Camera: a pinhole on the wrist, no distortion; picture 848 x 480 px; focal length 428.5 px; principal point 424.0 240.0 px. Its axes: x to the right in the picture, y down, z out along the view. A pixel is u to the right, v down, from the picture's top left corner.
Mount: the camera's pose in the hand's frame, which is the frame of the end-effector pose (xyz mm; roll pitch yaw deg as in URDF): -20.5 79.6 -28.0 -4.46 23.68 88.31
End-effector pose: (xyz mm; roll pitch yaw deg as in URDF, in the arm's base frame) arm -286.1 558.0 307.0 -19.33 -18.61 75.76
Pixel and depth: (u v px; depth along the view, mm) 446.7 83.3 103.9
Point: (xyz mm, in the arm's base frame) -422.6 596.0 331.0
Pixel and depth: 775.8 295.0 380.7
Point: -842.5 612.6 287.3
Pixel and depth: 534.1 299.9 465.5
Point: -782.8 507.7 460.9
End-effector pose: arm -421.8 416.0 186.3 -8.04 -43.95 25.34
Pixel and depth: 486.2 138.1 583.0
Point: -827.4 727.7 545.8
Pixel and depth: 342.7 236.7 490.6
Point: -831.4 503.0 457.4
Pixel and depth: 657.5 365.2 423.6
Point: -859.7 753.7 208.3
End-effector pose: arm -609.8 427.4 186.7 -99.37 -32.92 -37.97
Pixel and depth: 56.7 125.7 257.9
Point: -395.4 640.9 174.8
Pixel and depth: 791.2 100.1 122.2
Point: -498.0 349.2 2.2
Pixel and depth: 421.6 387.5 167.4
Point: -539.7 494.1 0.8
